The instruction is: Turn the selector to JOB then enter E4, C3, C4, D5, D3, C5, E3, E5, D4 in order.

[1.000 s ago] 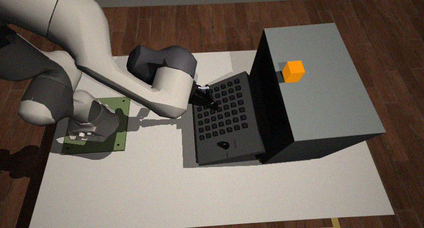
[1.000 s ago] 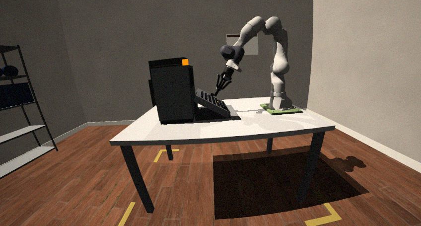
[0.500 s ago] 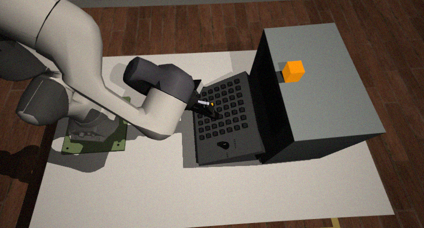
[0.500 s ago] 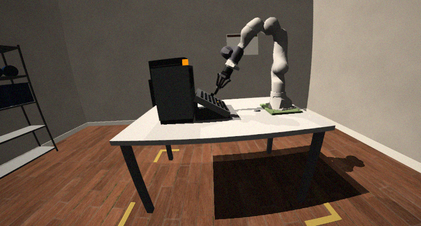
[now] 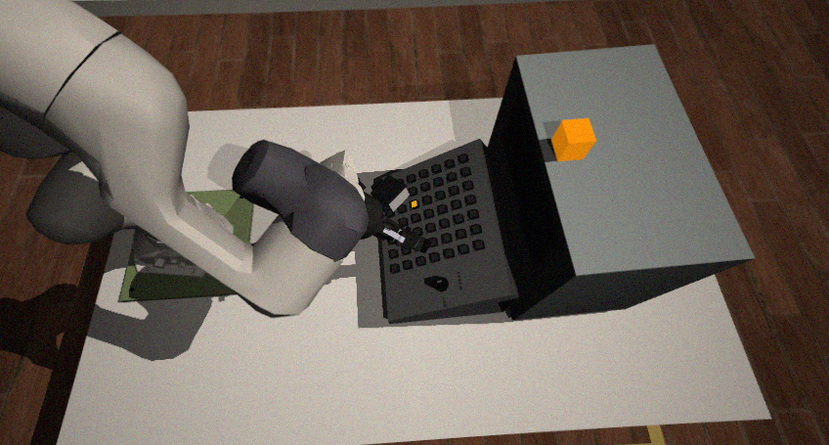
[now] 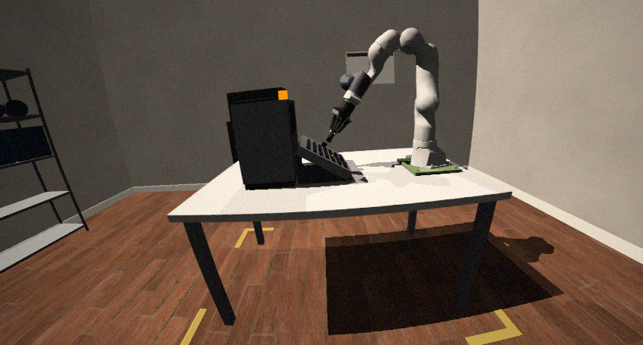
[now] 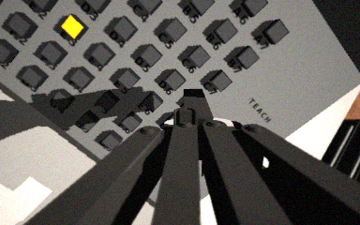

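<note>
Now: the selector knob 70 mm to the right of my hand, 50 mm below it and 40 mm ahead of it. Also, from my hand: c6 key (70 mm ahead, 50 mm below, 20 mm to the left); then key C5 (70 mm ahead, 50 mm to the left, 50 mm below); then a7 key (130 mm ahead, 10 mm to the right, 10 mm below).
</note>
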